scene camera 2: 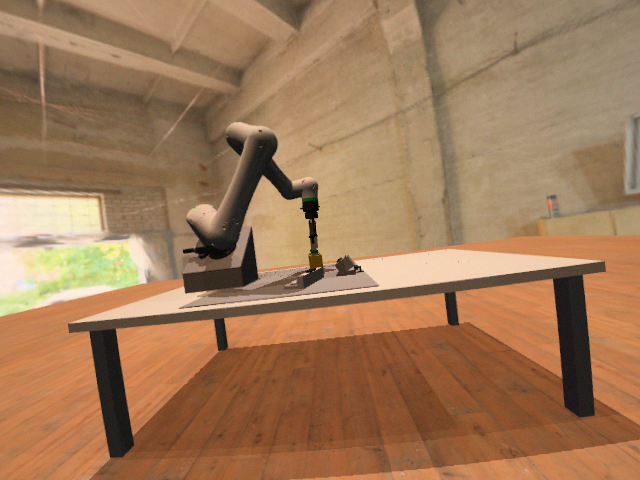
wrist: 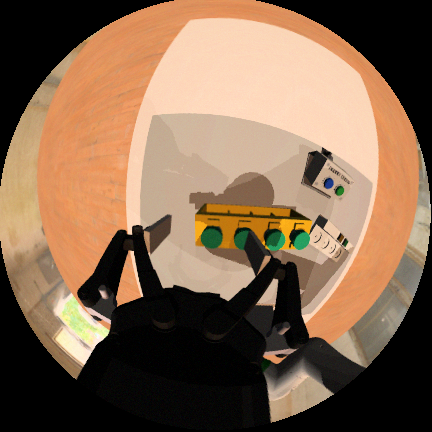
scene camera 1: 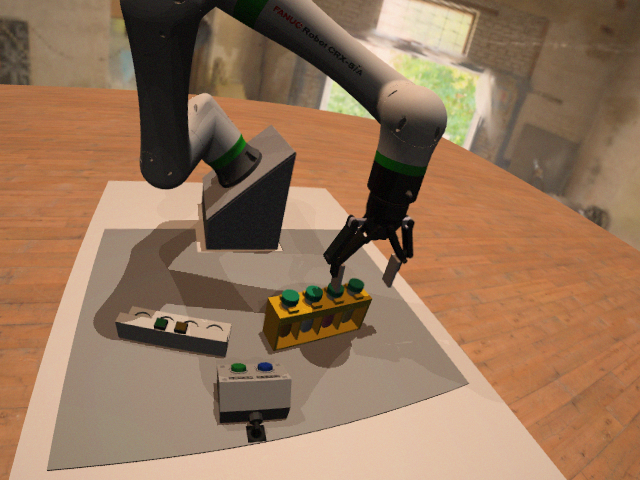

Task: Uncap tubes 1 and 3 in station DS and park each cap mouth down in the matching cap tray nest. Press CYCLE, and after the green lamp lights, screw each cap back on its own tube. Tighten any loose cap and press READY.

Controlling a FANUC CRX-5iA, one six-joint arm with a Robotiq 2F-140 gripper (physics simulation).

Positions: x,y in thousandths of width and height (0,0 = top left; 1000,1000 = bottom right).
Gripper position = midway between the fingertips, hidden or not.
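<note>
Visible here: my gripper (scene camera 1: 565,595). In the wrist view, my gripper (wrist: 480,536) appears again, together with a grey button box (wrist: 740,385).
</note>
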